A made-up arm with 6 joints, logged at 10 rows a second.
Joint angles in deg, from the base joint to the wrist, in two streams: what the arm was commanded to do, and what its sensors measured. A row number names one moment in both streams.
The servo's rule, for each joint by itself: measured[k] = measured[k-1] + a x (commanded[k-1-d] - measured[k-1]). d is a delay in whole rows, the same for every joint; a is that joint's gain. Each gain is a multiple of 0.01, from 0.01 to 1. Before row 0 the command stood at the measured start. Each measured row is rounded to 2 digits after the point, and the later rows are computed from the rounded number. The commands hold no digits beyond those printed.
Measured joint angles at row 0:
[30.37, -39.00, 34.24, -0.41, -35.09, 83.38]
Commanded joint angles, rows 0 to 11:
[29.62, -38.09, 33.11, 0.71, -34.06, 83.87]
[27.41, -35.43, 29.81, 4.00, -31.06, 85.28]
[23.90, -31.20, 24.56, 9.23, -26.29, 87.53]
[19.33, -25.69, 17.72, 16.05, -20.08, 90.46]
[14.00, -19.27, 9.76, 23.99, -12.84, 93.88]
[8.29, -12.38, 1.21, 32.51, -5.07, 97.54]
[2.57, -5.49, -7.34, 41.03, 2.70, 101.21]
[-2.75, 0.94, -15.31, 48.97, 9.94, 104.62]
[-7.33, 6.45, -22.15, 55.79, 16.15, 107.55]
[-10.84, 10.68, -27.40, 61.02, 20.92, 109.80]
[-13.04, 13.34, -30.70, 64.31, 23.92, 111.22]
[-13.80, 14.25, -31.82, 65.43, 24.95, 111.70]
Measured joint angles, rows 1 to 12:
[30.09, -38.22, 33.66, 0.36, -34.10, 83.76]
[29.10, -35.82, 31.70, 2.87, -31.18, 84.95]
[27.18, -31.85, 28.06, 7.26, -26.49, 86.96]
[24.28, -26.55, 22.79, 13.33, -20.34, 89.69]
[20.48, -20.29, 16.14, 20.69, -13.14, 92.96]
[15.97, -13.49, 8.53, 28.85, -5.39, 96.53]
[11.01, -6.61, 0.44, 37.25, 2.38, 100.18]
[5.92, -0.12, -7.59, 45.34, 9.64, 103.64]
[1.02, 5.53, -15.02, 52.55, 15.89, 106.69]
[-3.37, 9.96, -21.33, 58.39, 20.72, 109.12]
[-6.95, 12.87, -26.11, 62.47, 23.79, 110.76]
[-9.48, 14.06, -29.02, 64.51, 24.90, 111.49]
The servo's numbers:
d 0
a 0.37 0.86 0.51 0.69 0.96 0.78

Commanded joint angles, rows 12 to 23:
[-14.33, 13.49, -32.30, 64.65, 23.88, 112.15]
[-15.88, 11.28, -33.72, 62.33, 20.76, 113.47]
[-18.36, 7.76, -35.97, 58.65, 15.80, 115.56]
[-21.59, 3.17, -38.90, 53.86, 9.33, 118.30]
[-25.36, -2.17, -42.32, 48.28, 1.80, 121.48]
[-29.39, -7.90, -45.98, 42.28, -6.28, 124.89]
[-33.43, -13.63, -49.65, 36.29, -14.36, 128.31]
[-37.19, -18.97, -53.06, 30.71, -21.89, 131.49]
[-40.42, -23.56, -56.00, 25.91, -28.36, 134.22]
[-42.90, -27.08, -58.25, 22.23, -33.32, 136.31]
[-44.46, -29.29, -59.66, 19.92, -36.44, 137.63]
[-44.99, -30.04, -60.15, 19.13, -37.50, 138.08]
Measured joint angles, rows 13 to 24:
[-11.27, 13.57, -30.69, 64.61, 23.92, 112.00]
[-12.98, 11.60, -32.24, 63.04, 20.89, 113.15]
[-14.97, 8.30, -34.14, 60.01, 16.00, 115.03]
[-17.42, 3.89, -36.57, 55.77, 9.60, 117.58]
[-20.36, -1.32, -39.50, 50.60, 2.11, 120.62]
[-23.70, -6.98, -42.80, 44.86, -5.94, 123.95]
[-27.30, -12.70, -46.29, 38.95, -14.02, 127.35]
[-30.96, -18.09, -49.74, 33.26, -21.58, 130.58]
[-34.46, -22.79, -52.93, 28.19, -28.09, 133.42]
[-37.58, -26.48, -55.64, 24.08, -33.11, 135.67]
[-40.13, -28.90, -57.69, 21.21, -36.31, 137.20]
[-41.93, -29.88, -58.94, 19.77, -37.45, 137.89]

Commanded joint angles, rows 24 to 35:
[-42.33, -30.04, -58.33, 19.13, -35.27, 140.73]
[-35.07, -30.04, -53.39, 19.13, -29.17, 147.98]
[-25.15, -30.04, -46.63, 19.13, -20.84, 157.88]
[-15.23, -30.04, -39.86, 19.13, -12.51, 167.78]
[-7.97, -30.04, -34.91, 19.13, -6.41, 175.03]
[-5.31, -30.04, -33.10, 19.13, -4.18, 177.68]
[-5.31, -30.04, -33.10, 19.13, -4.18, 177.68]
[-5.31, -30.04, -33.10, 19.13, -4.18, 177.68]
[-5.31, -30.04, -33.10, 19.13, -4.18, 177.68]
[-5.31, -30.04, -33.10, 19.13, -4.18, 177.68]
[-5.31, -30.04, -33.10, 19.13, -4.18, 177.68]
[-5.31, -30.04, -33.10, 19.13, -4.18, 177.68]
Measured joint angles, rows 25 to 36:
[-42.08, -30.02, -58.63, 19.33, -35.36, 140.11]
[-39.49, -30.04, -55.96, 19.19, -29.42, 146.25]
[-34.18, -30.04, -51.20, 19.15, -21.18, 155.32]
[-27.17, -30.04, -45.42, 19.14, -12.86, 165.04]
[-20.07, -30.04, -40.06, 19.13, -6.67, 172.83]
[-14.61, -30.04, -36.51, 19.13, -4.28, 176.61]
[-11.17, -30.04, -34.77, 19.13, -4.18, 177.44]
[-9.00, -30.04, -33.92, 19.13, -4.18, 177.63]
[-7.63, -30.04, -33.50, 19.13, -4.18, 177.67]
[-6.77, -30.04, -33.30, 19.13, -4.18, 177.68]
[-6.23, -30.04, -33.20, 19.13, -4.18, 177.68]
[-5.89, -30.04, -33.15, 19.13, -4.18, 177.68]

